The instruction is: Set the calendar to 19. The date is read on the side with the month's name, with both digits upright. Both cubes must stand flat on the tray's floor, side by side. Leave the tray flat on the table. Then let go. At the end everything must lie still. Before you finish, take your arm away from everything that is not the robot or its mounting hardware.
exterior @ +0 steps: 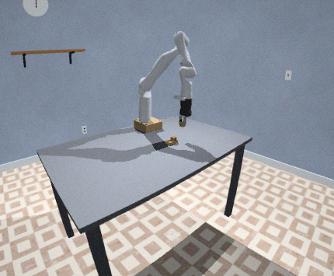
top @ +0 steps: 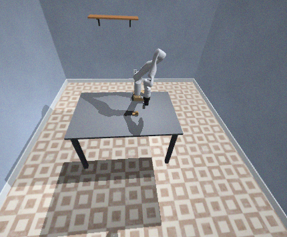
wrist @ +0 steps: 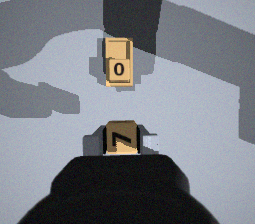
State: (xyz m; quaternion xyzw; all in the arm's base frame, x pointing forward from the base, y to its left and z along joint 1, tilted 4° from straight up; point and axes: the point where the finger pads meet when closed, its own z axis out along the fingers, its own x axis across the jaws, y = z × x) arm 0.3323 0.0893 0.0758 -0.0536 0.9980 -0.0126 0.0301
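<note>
Now: hand 11 cm above the wooden tray, 10 cm to the left of it and 1 cm short of it.
</note>
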